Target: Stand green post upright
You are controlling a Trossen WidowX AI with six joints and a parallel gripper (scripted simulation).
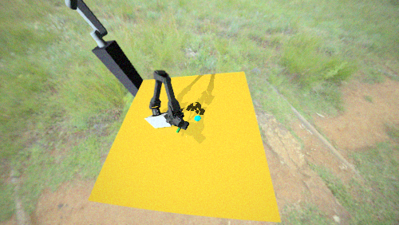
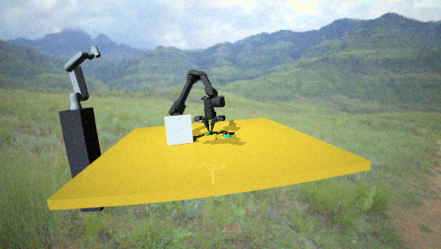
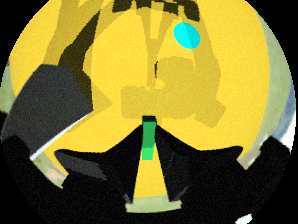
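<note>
Now: gripper tip 130 mm to the right of the cyan circle, 120 mm short of it and 70 mm above it. Round my gripper tip: green post (20 mm to the right, 10 mm behind).
</note>
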